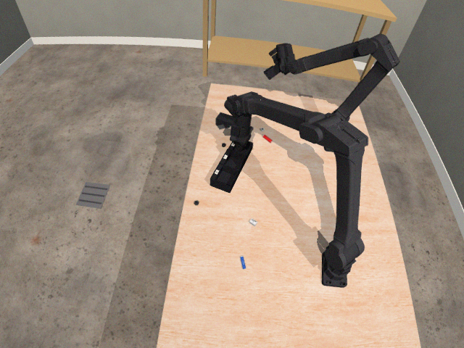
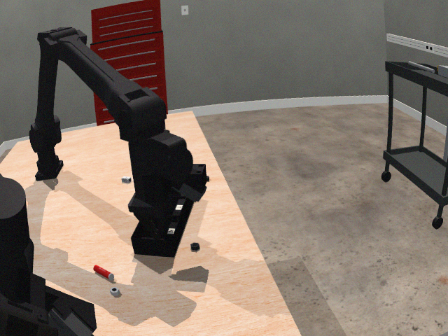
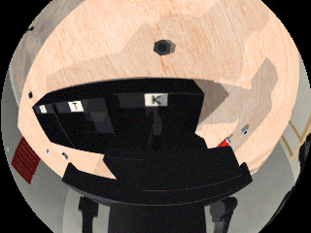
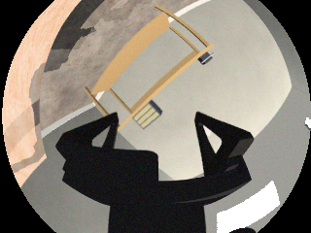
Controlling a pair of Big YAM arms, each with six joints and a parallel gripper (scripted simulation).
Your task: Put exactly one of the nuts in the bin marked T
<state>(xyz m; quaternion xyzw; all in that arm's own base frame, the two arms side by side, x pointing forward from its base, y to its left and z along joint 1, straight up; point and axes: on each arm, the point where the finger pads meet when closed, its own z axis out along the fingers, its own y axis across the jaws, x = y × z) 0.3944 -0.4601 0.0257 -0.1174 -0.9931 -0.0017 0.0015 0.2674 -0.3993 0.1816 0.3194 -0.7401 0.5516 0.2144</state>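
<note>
The black bin lies 80 mm to the left of my left hand and 10 mm ahead of it. From my left hand the other things lie so: grey nut: 160 mm to the right, 80 mm behind, 20 mm below; then blue cylinder: 480 mm to the left, 100 mm behind, 20 mm below; then red cylinder: 110 mm to the right, 110 mm behind, 20 mm below.
</note>
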